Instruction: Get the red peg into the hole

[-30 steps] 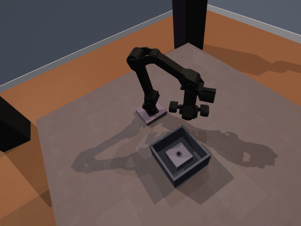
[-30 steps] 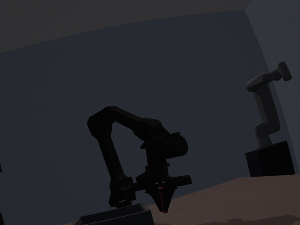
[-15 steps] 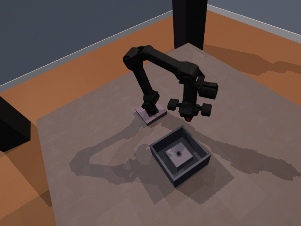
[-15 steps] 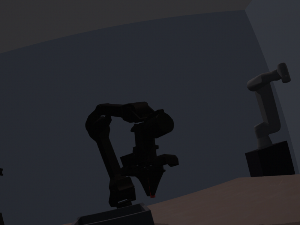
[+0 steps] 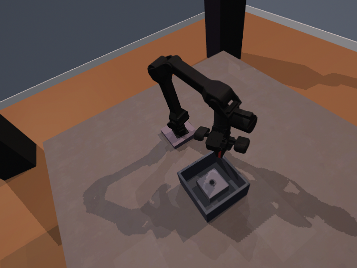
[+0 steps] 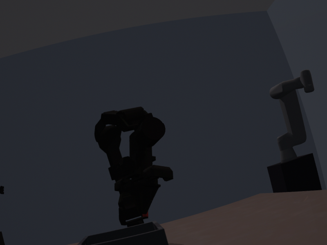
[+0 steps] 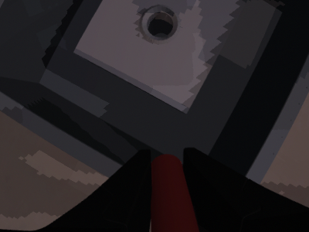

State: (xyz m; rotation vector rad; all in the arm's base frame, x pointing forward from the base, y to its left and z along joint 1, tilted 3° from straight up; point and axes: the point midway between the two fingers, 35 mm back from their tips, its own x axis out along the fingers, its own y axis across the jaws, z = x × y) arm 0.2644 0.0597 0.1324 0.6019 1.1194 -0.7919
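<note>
Right now my gripper tip is 1 cm past the red peg, 1 cm to the right of it and 3 cm below it. Round my gripper tip: dark box: 5 cm ahead, 6 cm to the right, 10 cm below; grey plate: 5 cm ahead, 6 cm to the right, 8 cm below.
</note>
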